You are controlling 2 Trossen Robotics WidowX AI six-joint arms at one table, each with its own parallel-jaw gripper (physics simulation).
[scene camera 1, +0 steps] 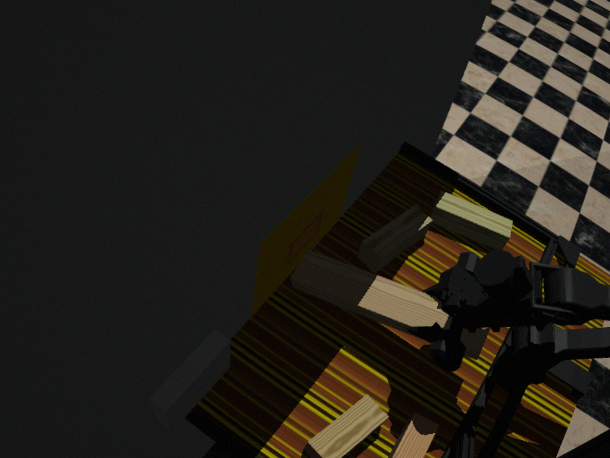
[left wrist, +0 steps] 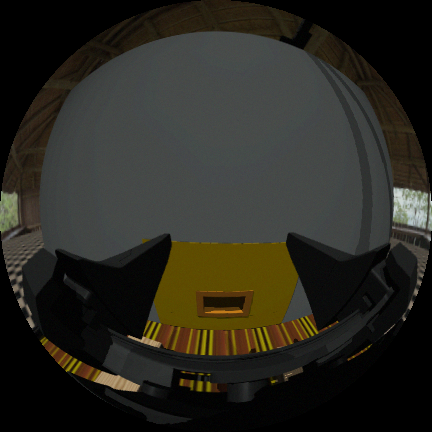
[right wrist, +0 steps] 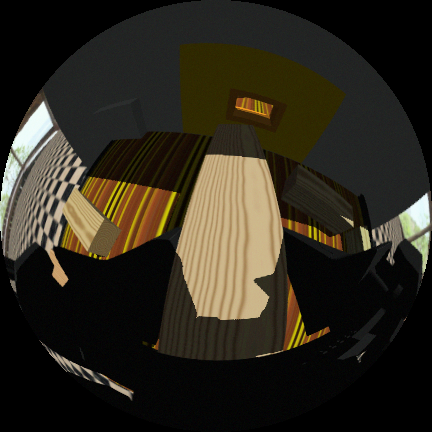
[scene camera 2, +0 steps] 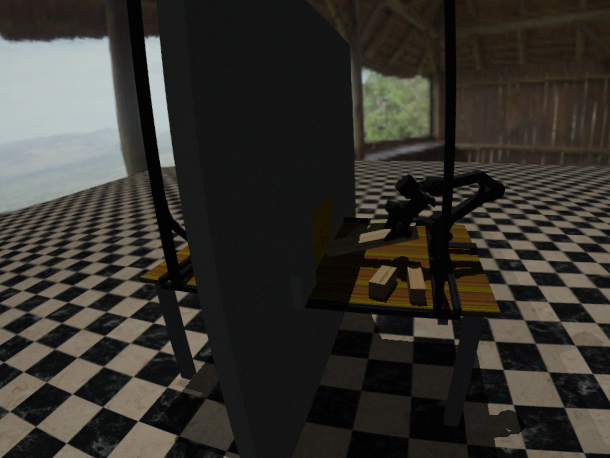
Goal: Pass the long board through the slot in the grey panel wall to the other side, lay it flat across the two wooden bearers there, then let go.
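Places are measured from the left arm's base along level axes (x down, y back, z left), in metres.
Pixels of known places: left gripper, fingertip midpoint: [left wrist: 230, 239]; right gripper, fingertip midpoint: [scene camera 1: 414, 312] [right wrist: 230, 232] [scene camera 2: 382, 236]; right arm's base, link origin: [scene camera 1: 510, 374].
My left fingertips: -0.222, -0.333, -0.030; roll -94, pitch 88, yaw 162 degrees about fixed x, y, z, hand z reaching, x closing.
Observation:
Ahead of a thing's pixels: the offset from my left fingertips to its top centre, as dx, dy, dz. "spot": to the spot under its first point.
The long board [scene camera 1: 405, 302] [scene camera 2: 375, 236] [right wrist: 232, 200] slopes down toward the wall. Its far end is short of the grey panel wall [scene camera 1: 150, 150] [scene camera 2: 265, 175] [left wrist: 215, 140] [right wrist: 150, 60], below the orange-framed slot {spot: +0.156, -0.098, +0.036} [left wrist: 200, 304] [right wrist: 232, 102] and a little left of it in the right wrist view. My right gripper [scene camera 1: 425, 310] [right wrist: 230, 232] is shut on the board near its rear part. My left gripper [left wrist: 230, 239] is open and empty, facing the wall from the other side. Pale wooden pieces [left wrist: 117, 381] {spot: +0.203, +0.057, -0.106} [left wrist: 293, 374] show there, partly hidden; I cannot tell whether they are the bearers.
The slot sits in a yellow panel [scene camera 1: 335, 190] [left wrist: 185, 270] [right wrist: 210, 90]. Loose blocks {+0.191, -0.265, +0.148} [scene camera 1: 395, 240] {+0.194, -0.371, +0.297} [scene camera 1: 472, 217] lie on one side of the board, and others {+0.194, -0.393, -0.228} [scene camera 1: 347, 425] {+0.197, -0.493, -0.221} [scene camera 1: 417, 442] [scene camera 2: 382, 282] [scene camera 2: 416, 285] on its other side. A grey block {spot: +0.141, -0.171, -0.320} [scene camera 1: 190, 375] is at the wall beside the table.

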